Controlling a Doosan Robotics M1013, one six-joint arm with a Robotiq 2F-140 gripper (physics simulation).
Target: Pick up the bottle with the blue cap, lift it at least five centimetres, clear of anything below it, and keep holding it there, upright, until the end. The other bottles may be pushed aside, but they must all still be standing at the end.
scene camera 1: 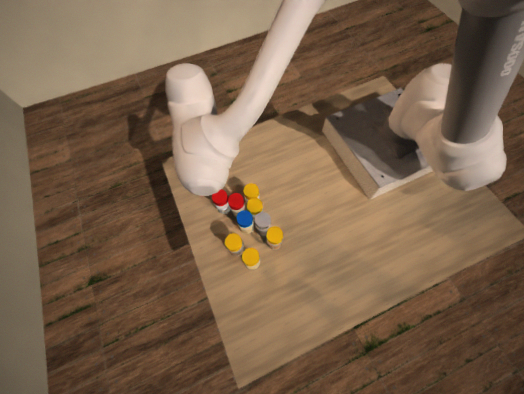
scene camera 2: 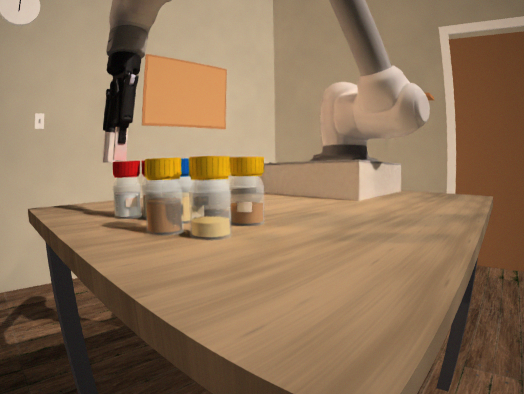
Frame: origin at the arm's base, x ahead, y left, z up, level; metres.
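Where they show: gripper, fingertip midpoint: (scene camera 2: 114, 161); arm's base, link origin: (scene camera 1: 403, 134).
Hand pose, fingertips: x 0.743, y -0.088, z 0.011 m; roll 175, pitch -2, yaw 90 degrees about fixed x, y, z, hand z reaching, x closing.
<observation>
Each offset is from my fingertips to the centre of the thing. Level surfaces: height alone.
The bottle with the blue cap {dz -0.054, dx -0.056, dy +0.173 m} (scene camera 1: 244, 219) (scene camera 2: 185, 167) stands upright on the table {dz -0.107 m} (scene camera 1: 375, 260) (scene camera 2: 325, 260), amid the other bottles; in the scene camera 2 view it is mostly hidden behind yellow-capped ones. A grey-capped bottle {dz -0.054, dx -0.111, dy +0.201 m} (scene camera 1: 262, 221) stands close beside it, and red-capped bottles (scene camera 1: 236, 202) (scene camera 2: 126, 169) and several yellow-capped bottles {dz -0.054, dx -0.127, dy +0.265 m} (scene camera 1: 274, 235) {dz -0.054, dx -0.028, dy +0.300 m} (scene camera 2: 209, 167) stand around it. My gripper (scene camera 2: 114, 157) is partly open and empty, its pale fingertips near cap height at the red-capped side of the group. In the scene camera 1 view the arm's wrist hides it.
The robot's base block (scene camera 1: 347, 159) (scene camera 2: 310, 180) sits at the far side of the table. The arm's wrist (scene camera 1: 202, 155) hangs over the table's left edge, beside the red-capped bottles. Two yellow-capped bottles {dz -0.054, dx +0.007, dy +0.234 m} (scene camera 1: 233, 243) (scene camera 1: 251, 258) stand at the near side of the group.
</observation>
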